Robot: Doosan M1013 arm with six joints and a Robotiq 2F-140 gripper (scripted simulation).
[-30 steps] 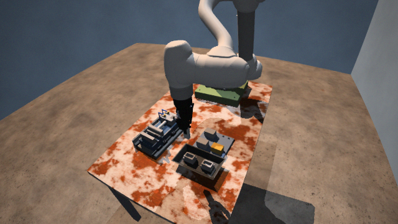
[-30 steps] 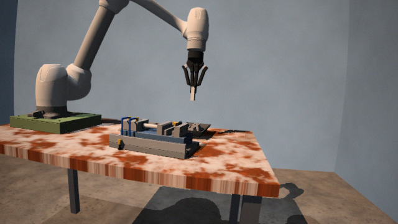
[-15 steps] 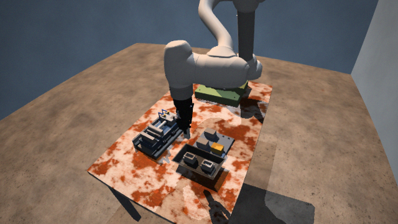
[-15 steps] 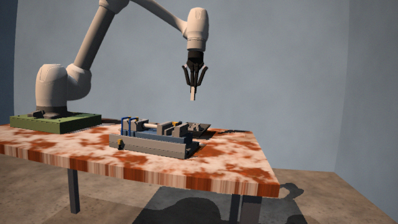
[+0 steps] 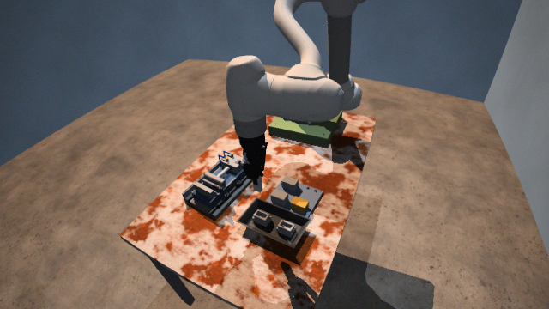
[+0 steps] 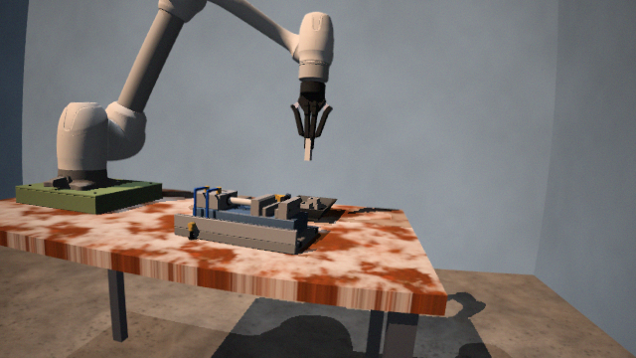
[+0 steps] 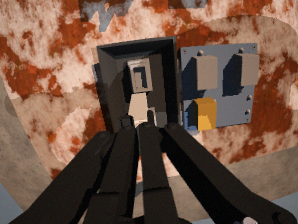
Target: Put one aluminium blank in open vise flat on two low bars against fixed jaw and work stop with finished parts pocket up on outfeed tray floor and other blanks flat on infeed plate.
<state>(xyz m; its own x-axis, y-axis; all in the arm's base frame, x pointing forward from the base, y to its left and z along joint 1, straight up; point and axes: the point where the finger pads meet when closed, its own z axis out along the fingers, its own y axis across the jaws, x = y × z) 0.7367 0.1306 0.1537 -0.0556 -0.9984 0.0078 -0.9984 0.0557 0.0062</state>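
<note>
My gripper is now 21 cm above the infeed plate, 16 cm past it and 6 cm to the right of it. The rest, counted from my hand: brass blank (18 cm below, 12 cm behind, 11 cm to the left); then aluminium blank (18 cm below, 12 cm behind, 1 cm to the left); then piston rod (25 cm to the right, 13 cm below, 10 cm behind).
</note>
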